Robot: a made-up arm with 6 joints. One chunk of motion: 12 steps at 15 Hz.
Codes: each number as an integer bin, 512 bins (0 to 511) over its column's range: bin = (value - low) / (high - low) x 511, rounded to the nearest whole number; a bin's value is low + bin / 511 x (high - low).
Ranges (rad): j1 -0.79..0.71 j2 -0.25..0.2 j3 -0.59..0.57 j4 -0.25..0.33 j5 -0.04..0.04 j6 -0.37..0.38
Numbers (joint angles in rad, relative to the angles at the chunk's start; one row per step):
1: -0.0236 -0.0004 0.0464 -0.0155 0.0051 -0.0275
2: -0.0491 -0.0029 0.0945 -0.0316 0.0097 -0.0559
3: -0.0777 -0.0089 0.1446 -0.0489 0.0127 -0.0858
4: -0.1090 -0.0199 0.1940 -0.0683 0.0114 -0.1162
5: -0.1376 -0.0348 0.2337 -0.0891 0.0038 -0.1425
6: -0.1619 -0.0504 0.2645 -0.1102 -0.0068 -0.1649
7: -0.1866 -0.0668 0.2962 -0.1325 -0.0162 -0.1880
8: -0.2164 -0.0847 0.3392 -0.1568 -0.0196 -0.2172
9: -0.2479 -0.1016 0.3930 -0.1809 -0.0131 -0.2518
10: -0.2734 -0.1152 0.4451 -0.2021 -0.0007 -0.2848
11: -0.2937 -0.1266 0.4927 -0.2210 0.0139 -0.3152
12: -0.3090 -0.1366 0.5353 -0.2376 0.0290 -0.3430
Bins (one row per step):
1: 261 283 280 207 288 233
2: 252 281 302 192 317 214
3: 243 274 324 177 337 194
4: 232 261 345 160 328 173
5: 222 244 363 142 280 155
6: 214 227 376 123 212 140
7: 206 208 390 104 152 124
8: 195 188 409 82 130 104
9: 185 169 433 61 172 81
10: 176 153 456 42 251 58
11: 169 140 477 26 344 37
12: 164 129 496 11 441 18

